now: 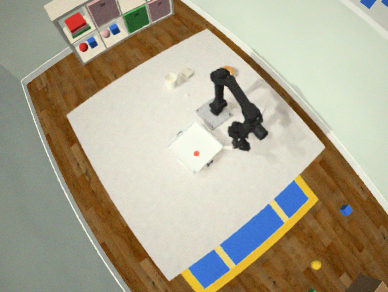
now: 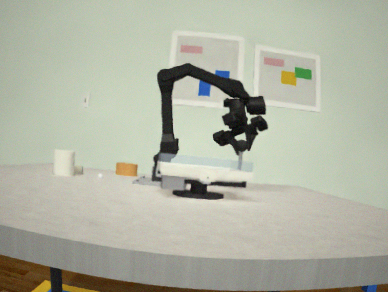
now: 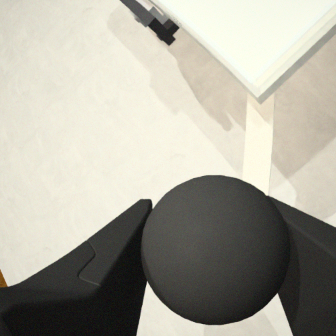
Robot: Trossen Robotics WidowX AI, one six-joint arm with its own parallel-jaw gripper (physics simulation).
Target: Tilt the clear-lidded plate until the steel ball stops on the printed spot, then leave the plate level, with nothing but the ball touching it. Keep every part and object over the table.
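The white plate [image 1: 192, 137] [image 2: 200, 171] [image 3: 260, 45] with its clear lid sits on a black round foot [image 2: 197, 195]; it looks near level, but a slight tilt cannot be ruled out. The red printed spot [image 1: 196, 153] shows through the lid. The steel ball cannot be made out. A pale bar [image 1: 227, 147] [image 3: 258, 145] runs out from a plate corner, and a thin post [image 2: 240, 160] stands under a round black knob [image 2: 242, 145] [image 3: 215, 245]. My gripper [image 1: 241, 145] [image 2: 242, 147] [image 3: 204, 208] is shut on the knob, beside the plate's corner.
The arm's grey base plate [image 1: 214, 120] is close behind the plate. A white cup [image 1: 171, 80] [image 2: 64, 162], a small pale block [image 1: 186, 73], an orange cylinder [image 1: 228, 70] [image 2: 126, 169] and a tiny white ball [image 1: 187, 95] [image 2: 100, 175] are farther back. A black bracket [image 3: 162, 30] juts out beside the plate.
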